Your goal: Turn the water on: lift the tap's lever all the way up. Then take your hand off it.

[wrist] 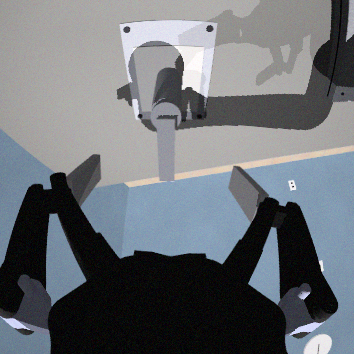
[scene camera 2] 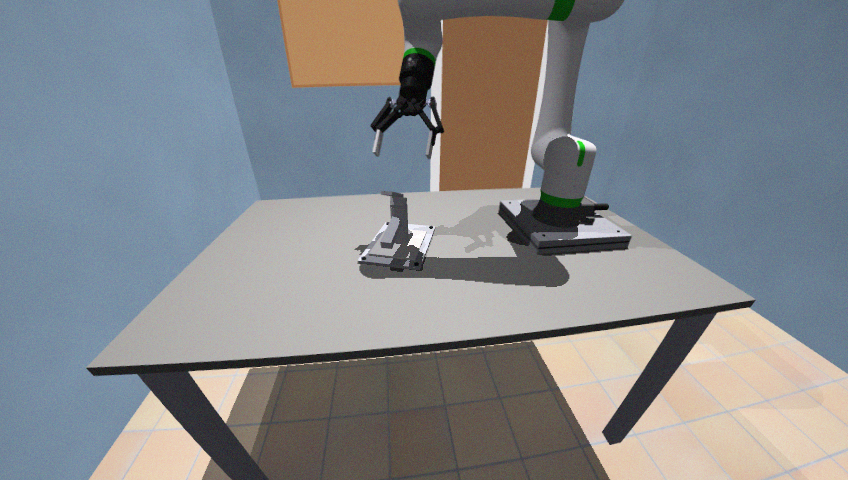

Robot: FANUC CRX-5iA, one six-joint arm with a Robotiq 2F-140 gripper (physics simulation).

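Observation:
The grey tap stands upright on a pale base plate. Its lever is at the top of the column; in the scene view it points left with its free end tilted slightly up, and in the wrist view it reaches toward the gripper. The short spout sticks out lower down. My gripper is wide open and empty, above the tap and apart from the lever. In the wrist view the lever's end shows between the two spread fingers.
The tap's plate lies on the grey table. The robot's base stands on the table to the right of the tap in the scene view. The arm's shadow falls across the plate and table. Blue walls rise behind the table.

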